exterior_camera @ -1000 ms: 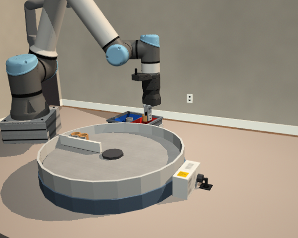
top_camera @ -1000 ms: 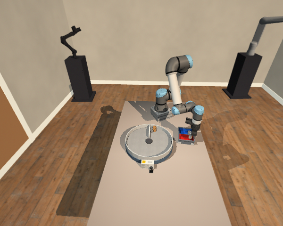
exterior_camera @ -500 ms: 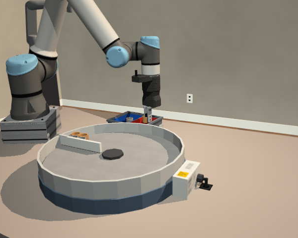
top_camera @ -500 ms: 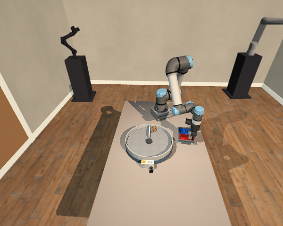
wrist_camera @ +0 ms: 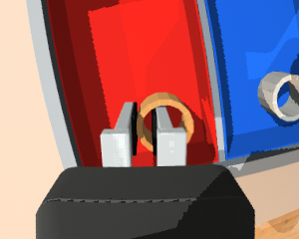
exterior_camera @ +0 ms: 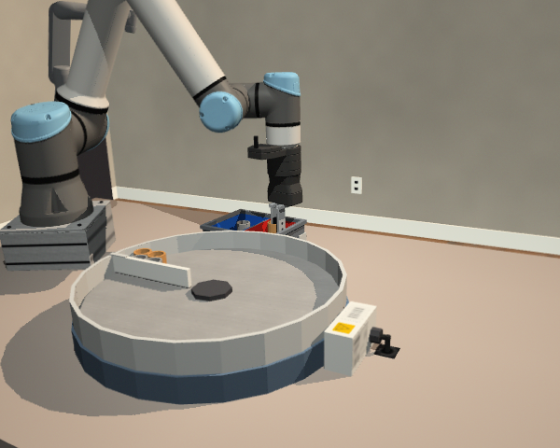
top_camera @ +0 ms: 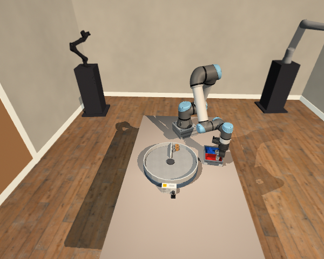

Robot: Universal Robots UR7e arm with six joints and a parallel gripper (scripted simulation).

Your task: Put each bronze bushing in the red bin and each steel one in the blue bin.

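The bin lies 50 mm behind my hand, 30 mm to the right of it and 20 mm below it. Also, from my hand: round turntable 50 mm ahead, 390 mm to the right, 10 mm above.
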